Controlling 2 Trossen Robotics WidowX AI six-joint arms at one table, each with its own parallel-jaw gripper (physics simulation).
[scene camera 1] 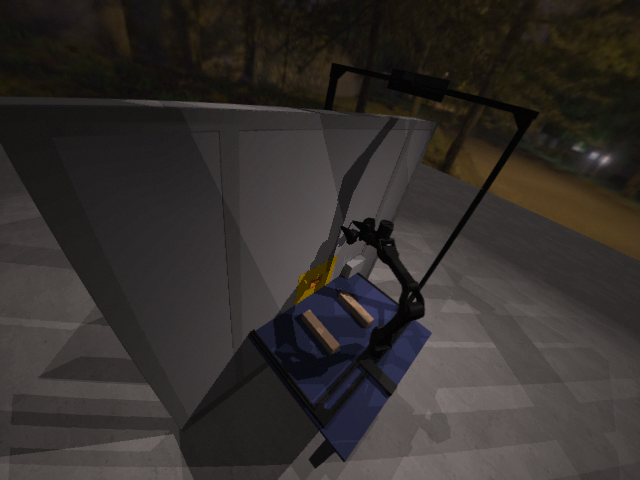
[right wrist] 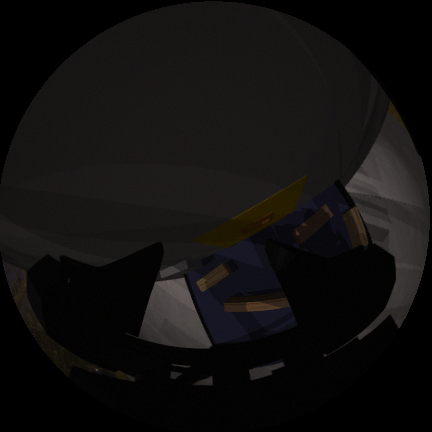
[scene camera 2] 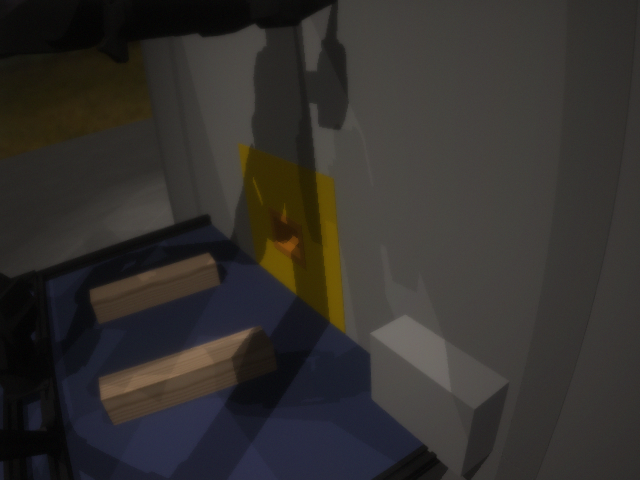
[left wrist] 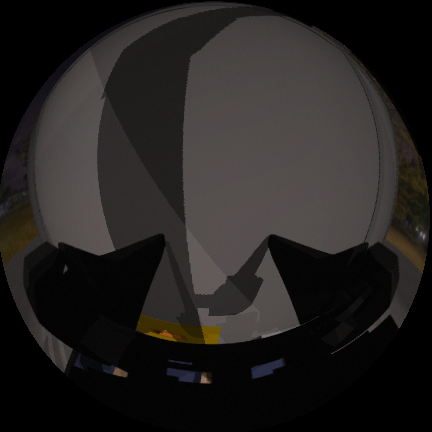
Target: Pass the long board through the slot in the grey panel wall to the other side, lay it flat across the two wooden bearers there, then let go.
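Places are measured from the left arm's base along level axes (x right, y ahead, z up), in millimetres.
Where they show: left gripper, between the fingertips: point(scene camera 1: 346, 223) point(scene camera 2: 310, 0) point(left wrist: 217, 240); right gripper, between the fingertips: point(right wrist: 214, 246); left arm's base, origin of its link: point(scene camera 1: 374, 352) point(scene camera 2: 27, 382).
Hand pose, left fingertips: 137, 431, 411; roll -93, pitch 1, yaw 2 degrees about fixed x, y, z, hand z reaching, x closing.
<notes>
Each offset is from my left fingertips to the centre of the thing, as dx, dy, dz. "spot": to the spot under its first point. Level surfaces: height alone.
The grey wall point(scene camera 1: 279, 206) point(scene camera 2: 465, 155) point(left wrist: 275, 125) point(right wrist: 175, 100) has a yellow panel point(scene camera 1: 324, 268) point(scene camera 2: 330, 248) point(left wrist: 212, 336) point(right wrist: 292, 195) around its slot. Two wooden bearers @(-266, -193, -408) point(scene camera 1: 320, 331) @(-19, -216, -408) point(scene camera 1: 355, 310) point(scene camera 2: 155, 286) point(scene camera 2: 188, 374) lie apart on the left arm's side. The left gripper point(scene camera 1: 347, 225) point(left wrist: 216, 235) is open and empty, raised high facing the wall. The right gripper point(right wrist: 215, 244) is open and empty above the other side. Below it, a long board @(-78, +292, -399) point(right wrist: 256, 304) seems to run behind the right finger, with short wooden blocks @(+94, +139, -408) point(right wrist: 215, 277) @(-293, +131, -405) point(right wrist: 313, 223) nearer the wall.
A blue table top @(dz -430) point(scene camera 1: 374, 289) point(scene camera 2: 155, 439) meets the wall. A pale grey block @(spot: +160, -46, -334) point(scene camera 1: 354, 266) point(scene camera 2: 434, 382) stands at the wall beside the table's edge. A black overhead frame point(scene camera 1: 478, 198) rises around the left arm. A blue table top point(right wrist: 240, 327) also shows in the right wrist view.
</notes>
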